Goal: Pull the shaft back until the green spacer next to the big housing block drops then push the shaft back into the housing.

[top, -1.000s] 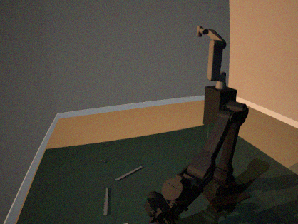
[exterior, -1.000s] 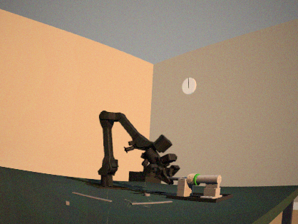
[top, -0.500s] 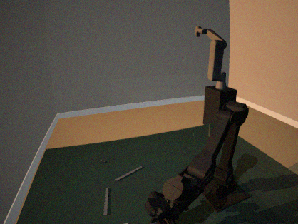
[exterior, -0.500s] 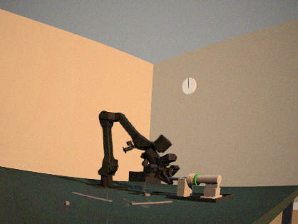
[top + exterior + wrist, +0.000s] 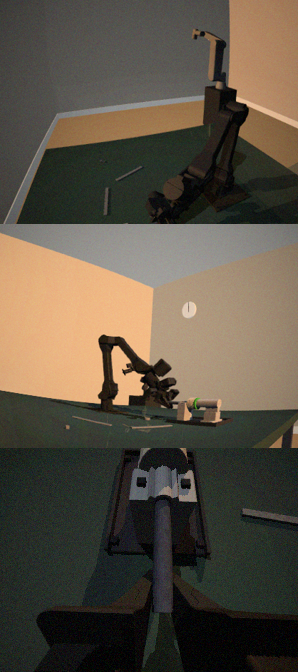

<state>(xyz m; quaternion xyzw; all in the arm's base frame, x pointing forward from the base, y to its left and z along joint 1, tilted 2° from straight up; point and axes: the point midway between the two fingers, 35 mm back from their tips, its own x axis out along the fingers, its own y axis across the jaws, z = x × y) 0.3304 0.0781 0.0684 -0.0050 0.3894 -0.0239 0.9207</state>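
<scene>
Now: gripper tip 60 mm short of the shaft and 20 mm below it. From my gripper tip the other things lie so: tan spacer 120 mm ahead, 20 mm above, 10 mm to the right; green spacer 130 mm ahead, 20 mm above, 10 mm to the right.
</scene>
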